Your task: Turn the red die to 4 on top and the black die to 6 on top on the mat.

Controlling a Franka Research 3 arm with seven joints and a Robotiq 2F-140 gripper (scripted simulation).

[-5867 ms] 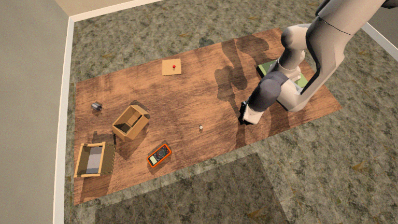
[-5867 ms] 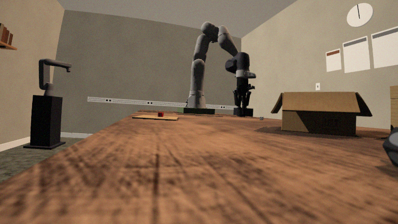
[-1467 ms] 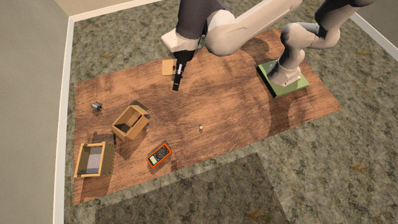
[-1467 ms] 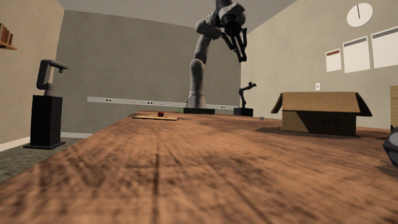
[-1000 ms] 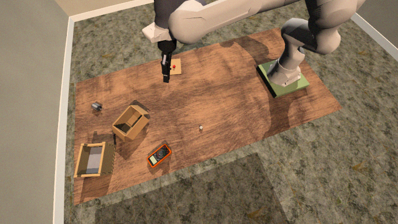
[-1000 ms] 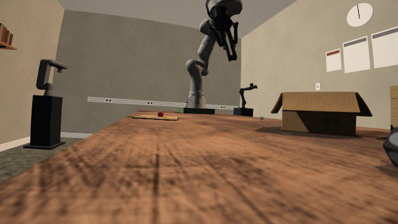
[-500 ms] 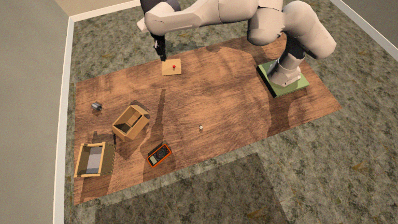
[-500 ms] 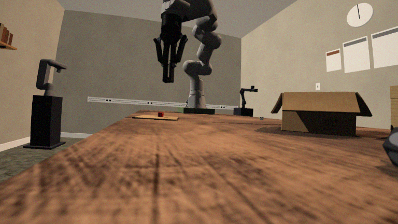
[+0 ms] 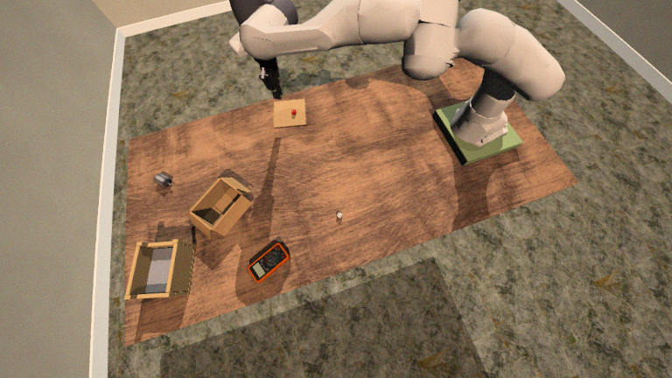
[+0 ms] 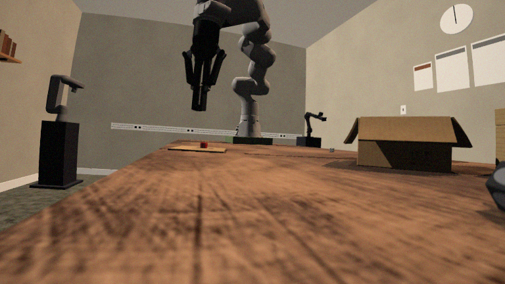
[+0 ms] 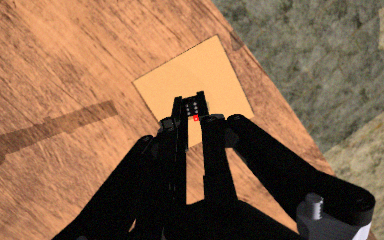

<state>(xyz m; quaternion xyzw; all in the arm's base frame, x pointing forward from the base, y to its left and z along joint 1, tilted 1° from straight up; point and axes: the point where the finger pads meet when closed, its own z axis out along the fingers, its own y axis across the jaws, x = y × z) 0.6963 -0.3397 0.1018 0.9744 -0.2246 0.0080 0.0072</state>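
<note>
The tan mat is 20 mm behind my hand, 10 mm to the left of it and 140 mm below it. Also, from my hand: cardboard box 300 mm ahead, 370 mm to the left, 100 mm below; then red die 40 mm behind, 20 mm to the left, 130 mm below; then black die 30 mm below.
</note>
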